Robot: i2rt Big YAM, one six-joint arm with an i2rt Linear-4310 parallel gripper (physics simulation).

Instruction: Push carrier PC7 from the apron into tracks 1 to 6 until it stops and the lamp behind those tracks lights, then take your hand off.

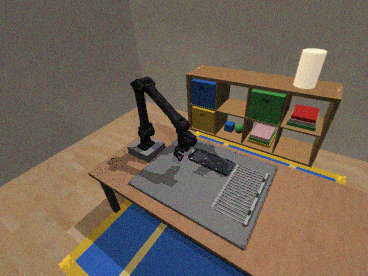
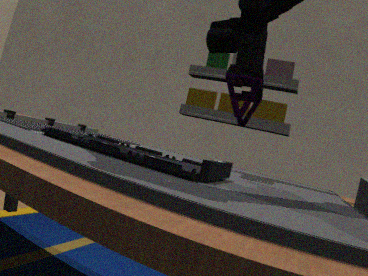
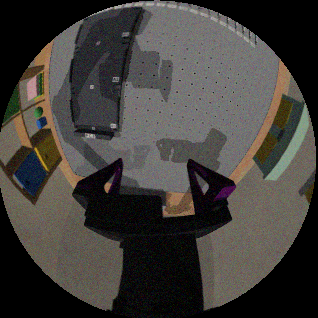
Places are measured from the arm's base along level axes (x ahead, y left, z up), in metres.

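Pixels of known places: gripper, between the fingertips: [image 1: 183,156] [image 2: 239,122] [image 3: 154,161]; arm's base, origin of its link: [image 1: 146,145].
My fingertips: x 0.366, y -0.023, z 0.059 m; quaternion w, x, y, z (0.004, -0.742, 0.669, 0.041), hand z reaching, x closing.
Note:
Ahead of a thing's pixels: the offset from my fingertips to its middle. "spot": to the spot under its first point. Level surfaces: height alone.
The carrier @[dy +0.148, dx +0.141, dz -0.093 m] [image 1: 211,161] [image 2: 145,156] [image 3: 100,92] is a long, dark, shallow tray lying flat on the grey board @[dz -0.108 m] [image 1: 195,202] [image 2: 305,200] [image 3: 220,120]. Small pale labels show on it; I cannot read PC7. Its far end is close to the pale parallel tracks @[spot: dy -0.042, dx +0.397, dz -0.107 m] [image 1: 235,194]; I cannot tell whether any of it is inside them. Small blocks stand along the tracks' far edge; no lit lamp can be made out. My gripper [image 1: 180,156] [image 2: 242,121] [image 3: 154,161] is open and empty, above the board, beyond the carrier's near end and off to one side, touching nothing.
The arm's base [image 1: 146,150] stands at the table's rear left corner. A wooden shelf unit [image 1: 240,80] with coloured boxes stands behind the table. Wall shelves [image 2: 200,114] with yellow bins show beyond the gripper. The arm casts shadows on the board.

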